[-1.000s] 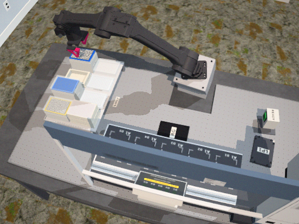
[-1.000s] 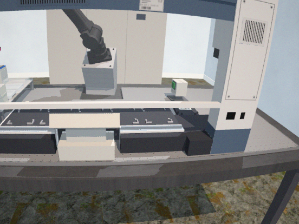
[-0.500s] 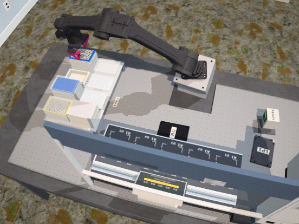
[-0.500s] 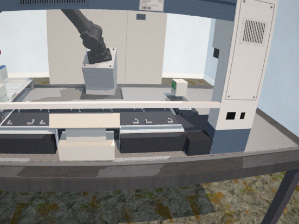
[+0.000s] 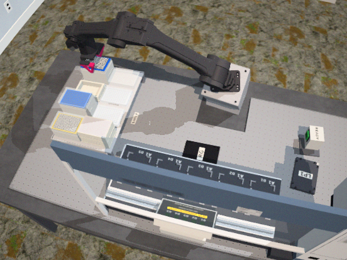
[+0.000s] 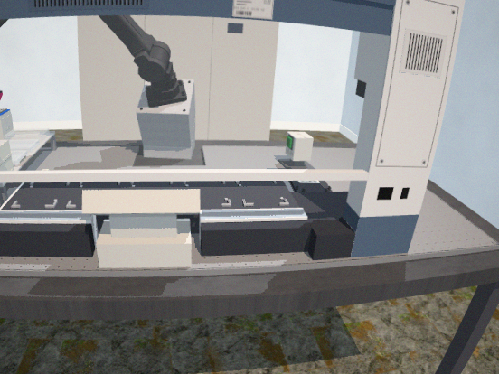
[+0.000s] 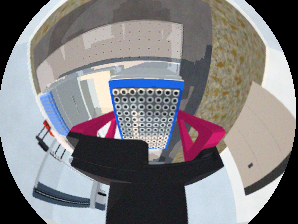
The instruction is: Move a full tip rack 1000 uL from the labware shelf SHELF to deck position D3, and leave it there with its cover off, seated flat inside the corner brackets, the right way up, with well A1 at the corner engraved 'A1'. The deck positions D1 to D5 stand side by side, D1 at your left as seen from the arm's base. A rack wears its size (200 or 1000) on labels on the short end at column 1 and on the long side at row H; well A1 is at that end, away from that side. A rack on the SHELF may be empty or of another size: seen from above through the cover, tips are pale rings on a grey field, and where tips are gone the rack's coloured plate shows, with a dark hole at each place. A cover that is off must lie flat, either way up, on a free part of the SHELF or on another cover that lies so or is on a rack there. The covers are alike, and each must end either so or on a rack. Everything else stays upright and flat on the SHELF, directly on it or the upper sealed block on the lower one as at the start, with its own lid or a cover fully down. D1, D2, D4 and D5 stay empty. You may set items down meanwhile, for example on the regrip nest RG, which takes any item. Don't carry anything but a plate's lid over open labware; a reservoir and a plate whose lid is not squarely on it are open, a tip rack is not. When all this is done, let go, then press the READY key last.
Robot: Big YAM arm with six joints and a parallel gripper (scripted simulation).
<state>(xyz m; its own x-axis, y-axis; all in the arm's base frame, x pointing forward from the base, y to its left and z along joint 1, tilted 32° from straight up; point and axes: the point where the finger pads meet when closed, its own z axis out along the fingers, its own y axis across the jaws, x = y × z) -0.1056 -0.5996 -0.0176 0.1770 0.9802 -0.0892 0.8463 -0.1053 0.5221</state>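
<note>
Right now my hand is 10 mm to the right of the blue-framed tip rack and 10 mm above it. Round my hand: shelf (170 mm ahead, 30 mm to the left, 80 mm below); then cream reservoir (110 mm ahead, 20 mm to the right, 70 mm below); then clear flat piece (240 mm ahead, 90 mm to the left, 70 mm below).
</note>
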